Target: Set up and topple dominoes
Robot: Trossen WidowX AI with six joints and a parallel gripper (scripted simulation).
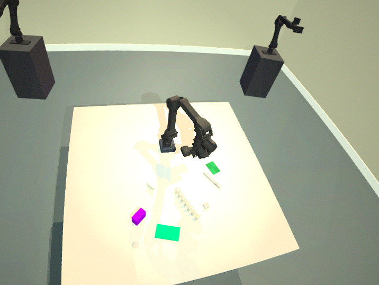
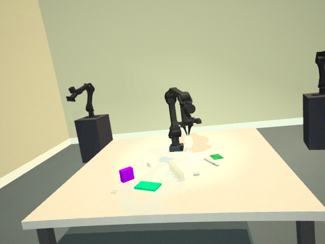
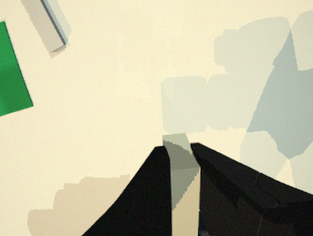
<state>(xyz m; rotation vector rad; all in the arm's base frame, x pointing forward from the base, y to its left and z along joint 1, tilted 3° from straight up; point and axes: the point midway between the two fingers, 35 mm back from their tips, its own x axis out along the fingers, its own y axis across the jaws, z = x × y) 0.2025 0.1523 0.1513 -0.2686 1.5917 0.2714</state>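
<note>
Right now my gripper tip is 60 mm short of the long bar, 140 mm to the right of it and 160 mm above it. From my gripper tip the other things lie so: small green pad: 40 mm behind, 160 mm to the left, 160 mm below; then flat teal plate: 400 mm ahead, 150 mm to the right, 160 mm below; then purple block: 330 mm ahead, 310 mm to the right, 130 mm below.
</note>
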